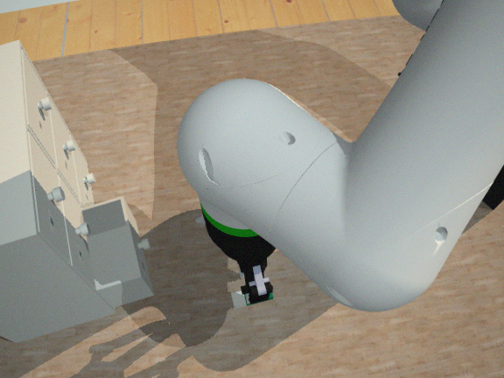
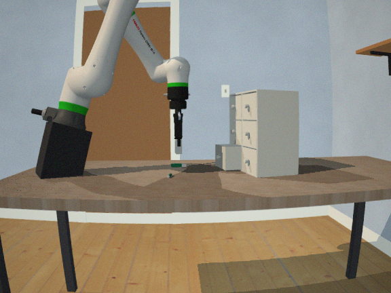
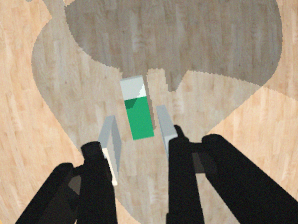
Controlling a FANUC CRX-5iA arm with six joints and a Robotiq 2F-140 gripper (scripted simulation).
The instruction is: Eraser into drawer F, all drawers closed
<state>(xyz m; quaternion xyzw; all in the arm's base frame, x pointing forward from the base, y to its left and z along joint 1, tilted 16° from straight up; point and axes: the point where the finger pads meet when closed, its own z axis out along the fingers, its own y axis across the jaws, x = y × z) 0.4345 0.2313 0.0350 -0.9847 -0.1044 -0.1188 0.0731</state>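
Right now the eraser is 10 mm ahead of my hand and 80 mm below it. From my hand the other things lie so: green battery: 270 mm to the right, 90 mm below.
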